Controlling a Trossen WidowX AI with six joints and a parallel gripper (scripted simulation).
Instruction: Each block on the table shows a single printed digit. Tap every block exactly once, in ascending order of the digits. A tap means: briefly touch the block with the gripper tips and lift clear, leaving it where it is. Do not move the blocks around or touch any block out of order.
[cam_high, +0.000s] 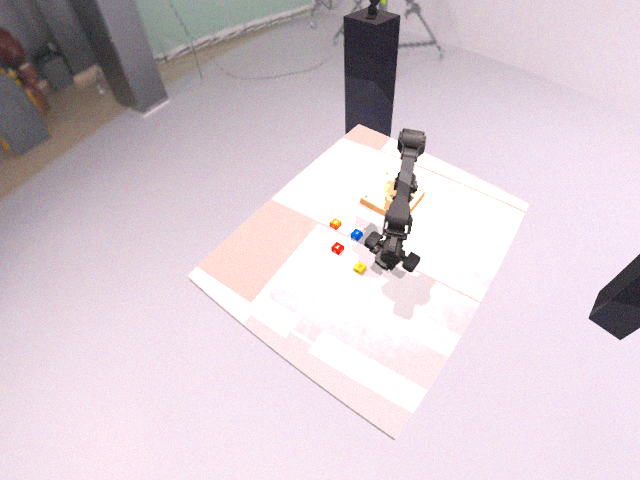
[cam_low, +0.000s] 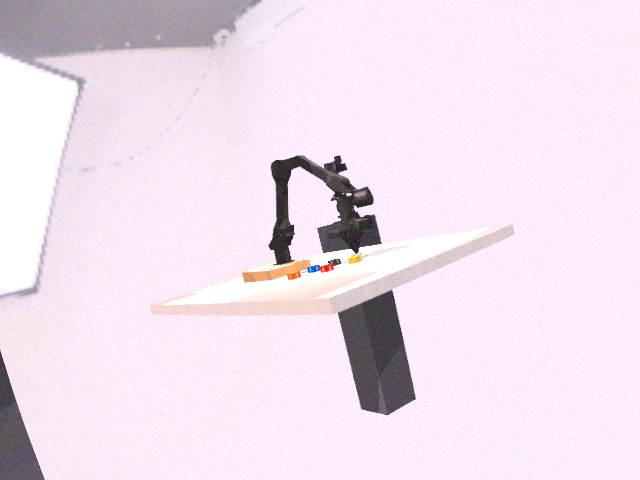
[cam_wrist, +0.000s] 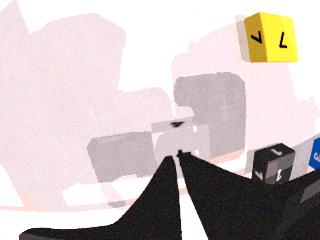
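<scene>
The white block is 10 mm below my gripper tip. Also, from my gripper tip: dark grey block: 30 mm behind, 90 mm to the right, 10 mm below; then yellow block: 70 mm ahead, 70 mm to the right, 10 mm below; then blue block: 30 mm behind, 180 mm to the right, 10 mm below.
</scene>
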